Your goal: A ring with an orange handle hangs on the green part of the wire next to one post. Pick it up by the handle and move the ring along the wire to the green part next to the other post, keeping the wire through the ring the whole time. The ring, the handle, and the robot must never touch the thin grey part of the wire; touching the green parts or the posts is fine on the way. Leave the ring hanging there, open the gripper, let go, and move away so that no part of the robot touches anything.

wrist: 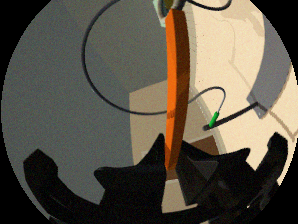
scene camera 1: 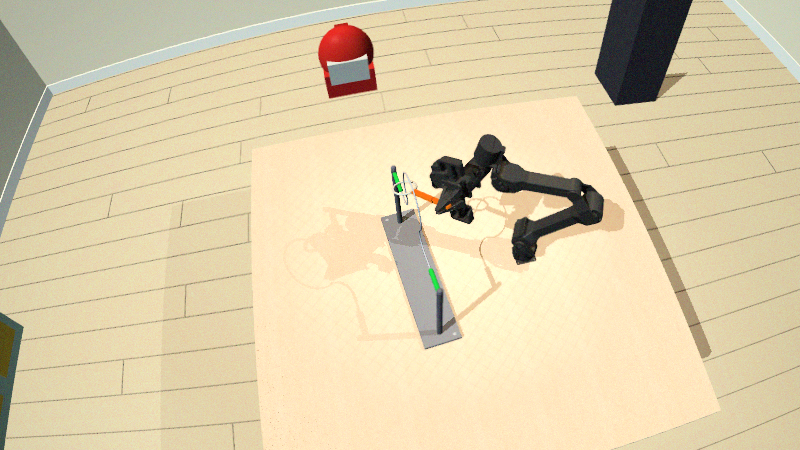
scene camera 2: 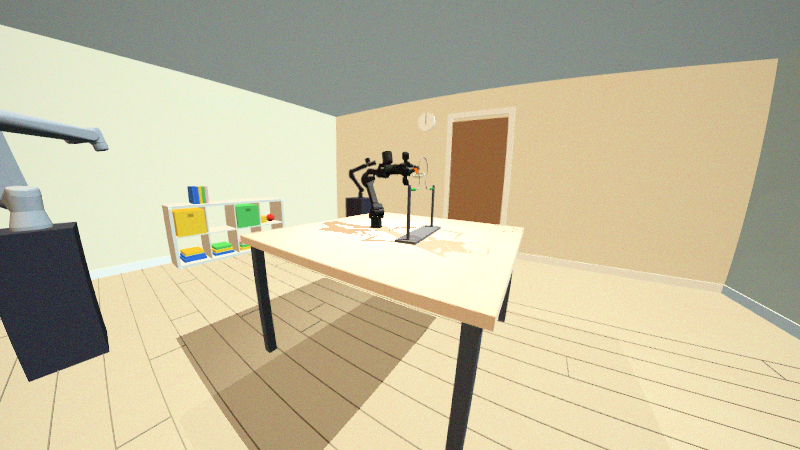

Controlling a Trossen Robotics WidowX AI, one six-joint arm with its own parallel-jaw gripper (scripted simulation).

The gripper holds a thin ring.
The gripper shows as well in the wrist view.
